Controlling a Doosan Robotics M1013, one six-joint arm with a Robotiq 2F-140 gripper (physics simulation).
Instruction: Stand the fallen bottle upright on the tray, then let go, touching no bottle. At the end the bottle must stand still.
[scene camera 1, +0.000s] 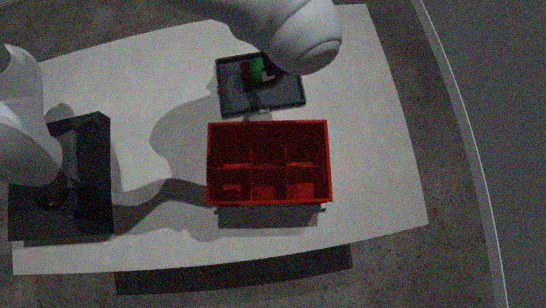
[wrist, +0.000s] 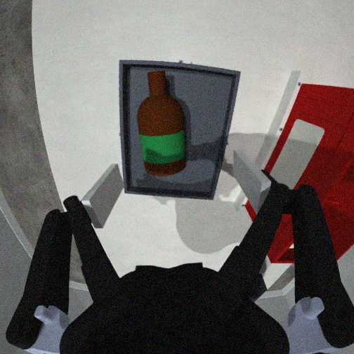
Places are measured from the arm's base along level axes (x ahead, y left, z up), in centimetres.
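Pixels of known places: gripper, between the fingertips: (scene camera 1: 258, 58); arm's base, origin of its link: (scene camera 1: 55, 164).
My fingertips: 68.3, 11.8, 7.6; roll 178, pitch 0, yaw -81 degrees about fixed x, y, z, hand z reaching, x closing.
Observation:
For each thing: its middle in the pictures, then the offset to it from my fingertips, as dx, dy, dz. "spot": a spot on its surface instead. Level surfaces: height alone.
- brown bottle with a green label, middle of its body: (scene camera 1: 268, 67) +2.9, +2.6, -10.4
- dark grey tray, a spot on its surface: (scene camera 1: 231, 100) spot: -10.0, -3.8, -14.1
- red compartment box, a spot on its surface: (scene camera 1: 267, 122) spot: -2.0, -19.1, +2.9
- white table, height of its surface: dz -14.6
The brown bottle with a green label (scene camera 1: 256, 70) (wrist: 162, 147) lies on its side on the dark grey tray (scene camera 1: 231, 100) (wrist: 210, 112). In the wrist view its neck points to the top of the picture and its base faces my gripper (wrist: 175, 168). The gripper is open, its two pads wide apart, with nothing between them. The pads appear near the tray's lower corners, one on each side, apart from the bottle. In the scene view the arm hides part of the bottle and tray, and most of the gripper.
A red compartment box (scene camera 1: 267, 122) (wrist: 320, 112) stands beside the tray, on the right in the wrist view. A black block (scene camera 1: 93, 175) stands at the left of the scene view, near the arm's lower part. The white table (scene camera 1: 370, 165) bears them.

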